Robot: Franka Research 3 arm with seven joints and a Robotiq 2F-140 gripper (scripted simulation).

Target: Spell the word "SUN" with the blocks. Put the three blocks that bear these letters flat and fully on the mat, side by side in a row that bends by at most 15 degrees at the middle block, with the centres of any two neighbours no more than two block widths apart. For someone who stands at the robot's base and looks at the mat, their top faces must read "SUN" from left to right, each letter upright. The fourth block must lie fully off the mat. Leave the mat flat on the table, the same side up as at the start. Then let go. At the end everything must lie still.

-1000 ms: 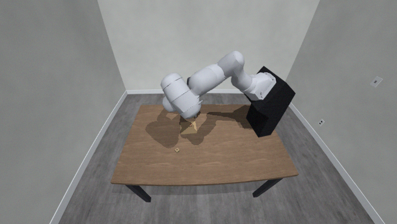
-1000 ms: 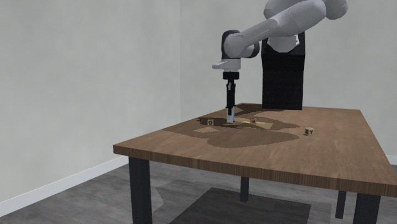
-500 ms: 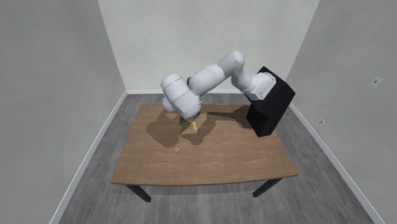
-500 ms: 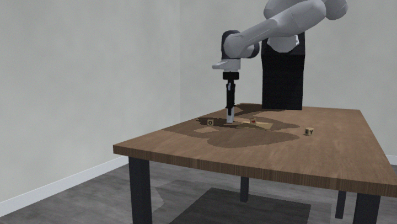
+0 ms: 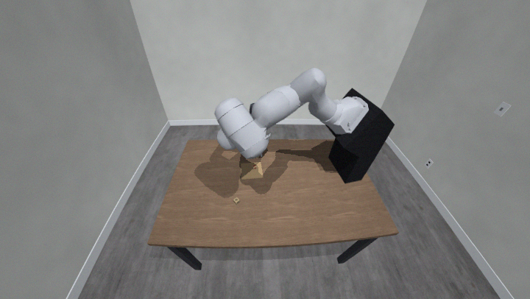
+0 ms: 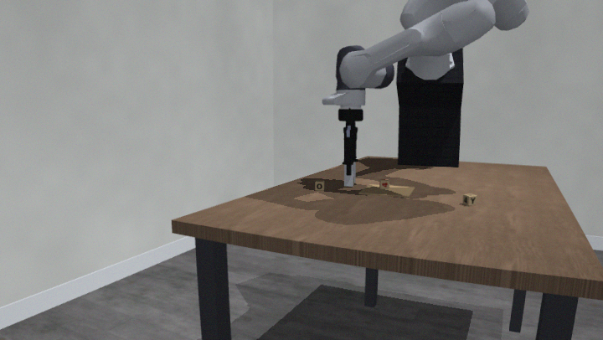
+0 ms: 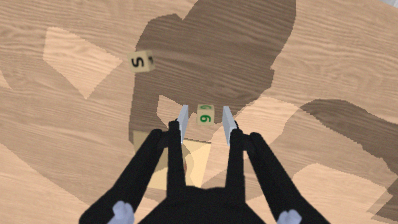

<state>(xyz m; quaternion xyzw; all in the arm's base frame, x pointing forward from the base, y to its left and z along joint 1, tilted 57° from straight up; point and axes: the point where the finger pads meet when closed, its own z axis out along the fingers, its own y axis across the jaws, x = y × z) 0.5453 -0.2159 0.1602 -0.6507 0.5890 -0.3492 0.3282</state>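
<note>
Now: hand 20 mm above the U block. From my hand the other things lie so: S block (100 mm ahead, 70 mm to the right, 20 mm below); tan mat (130 mm to the left, 50 mm ahead, 30 mm below).
</note>
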